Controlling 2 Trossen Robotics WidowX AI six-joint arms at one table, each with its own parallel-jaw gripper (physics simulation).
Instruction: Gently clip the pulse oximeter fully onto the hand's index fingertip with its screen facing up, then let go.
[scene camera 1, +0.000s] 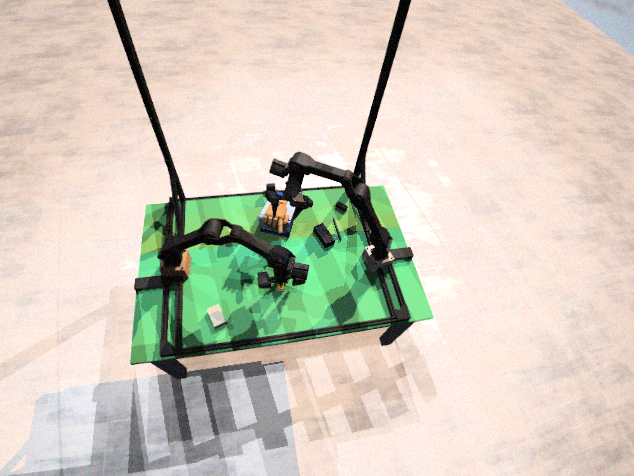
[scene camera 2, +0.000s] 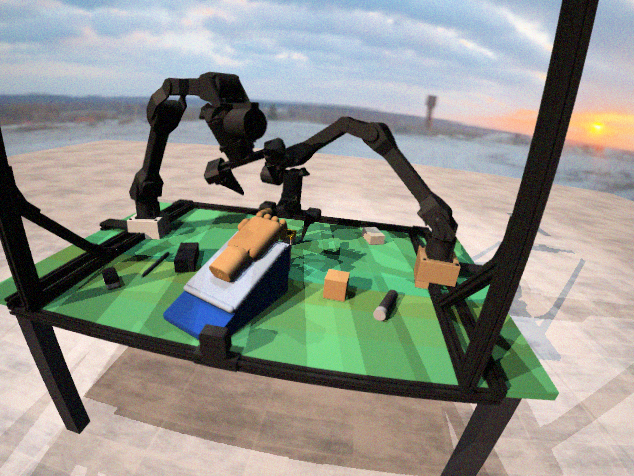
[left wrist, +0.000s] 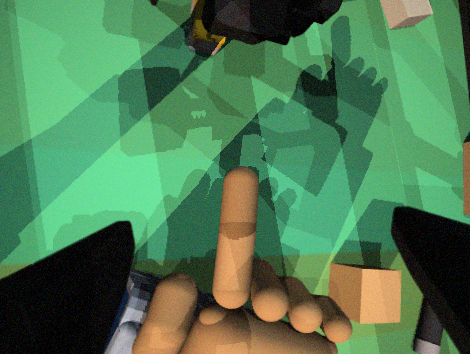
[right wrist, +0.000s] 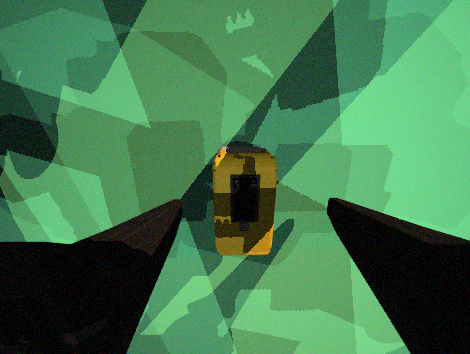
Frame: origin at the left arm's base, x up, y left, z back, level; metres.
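Seen in the pictures: left gripper, fingertip midpoint: (scene camera 1: 284, 218) (scene camera 2: 259, 188) (left wrist: 263, 227); right gripper, fingertip midpoint: (scene camera 1: 281, 286) (scene camera 2: 288, 236) (left wrist: 201, 14) (right wrist: 254, 205); left arm's base, link origin: (scene camera 1: 379, 253) (scene camera 2: 148, 215); right arm's base, link origin: (scene camera 1: 173, 259) (scene camera 2: 438, 255).
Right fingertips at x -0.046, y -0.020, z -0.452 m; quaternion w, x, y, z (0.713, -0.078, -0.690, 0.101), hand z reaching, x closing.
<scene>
Offsets run from my right fingertips to a thing's top centre. "*": to the spot under its first point.
The yellow pulse oximeter @[dz -0.005, dx +0.021, dy -0.008 m] (right wrist: 245, 204) (scene camera 1: 280, 286) (scene camera 2: 290, 234) lies flat on the green table with its dark screen facing up. In the left wrist view (left wrist: 203, 35) it is partly hidden under the right gripper. My right gripper (right wrist: 254, 205) (scene camera 1: 281, 279) (scene camera 2: 290, 226) is open and straddles the oximeter without touching it. The tan hand (scene camera 1: 277, 214) (scene camera 2: 256, 236) (left wrist: 233, 319) rests on a white and blue block @[* dz +0.129, dx +0.049, dy -0.411 m] (scene camera 2: 221, 293), and its index finger (left wrist: 237, 225) points at the oximeter with its tip bare. My left gripper (left wrist: 263, 227) (scene camera 1: 286, 197) (scene camera 2: 225, 179) is open and empty above the hand.
A tan cube @[dz -0.113, dx +0.037, dy -0.304 m] (scene camera 2: 336, 284) (left wrist: 365, 293), a grey cylinder @[dz -0.219, dx +0.014, dy -0.364 m] (scene camera 2: 386, 305) and a small beige block @[dz -0.284, dx +0.017, dy +0.036 m] (scene camera 2: 373, 235) (scene camera 1: 217, 314) lie on the table. Black blocks @[dz +0.269, dx +0.022, dy -0.172 m] (scene camera 2: 187, 256) (scene camera 1: 324, 234) and a thin black rod @[dz +0.349, dx -0.004, dy -0.199 m] (scene camera 2: 155, 264) lie on the left arm's side. A black frame rail (scene camera 2: 343, 378) edges the table.
</scene>
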